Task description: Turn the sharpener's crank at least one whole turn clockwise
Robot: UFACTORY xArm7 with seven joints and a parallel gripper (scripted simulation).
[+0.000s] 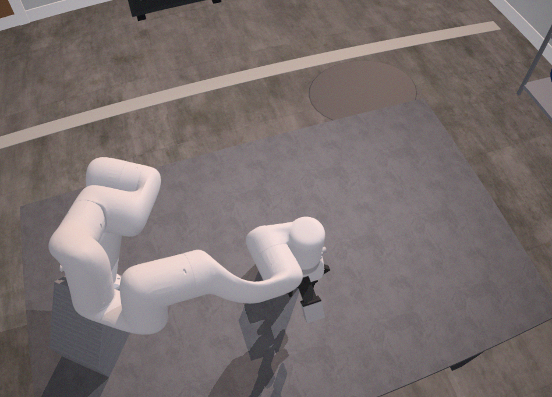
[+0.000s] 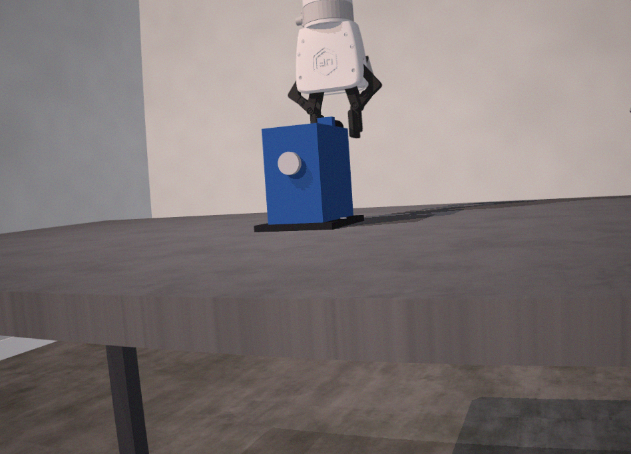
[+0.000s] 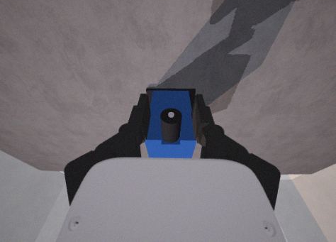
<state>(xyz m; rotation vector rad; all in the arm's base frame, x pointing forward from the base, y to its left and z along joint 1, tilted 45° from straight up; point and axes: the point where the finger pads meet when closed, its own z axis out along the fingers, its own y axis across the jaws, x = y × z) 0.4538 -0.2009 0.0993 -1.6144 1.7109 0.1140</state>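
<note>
Now: the dark crank knob 2 cm to the left of my hand.
</note>
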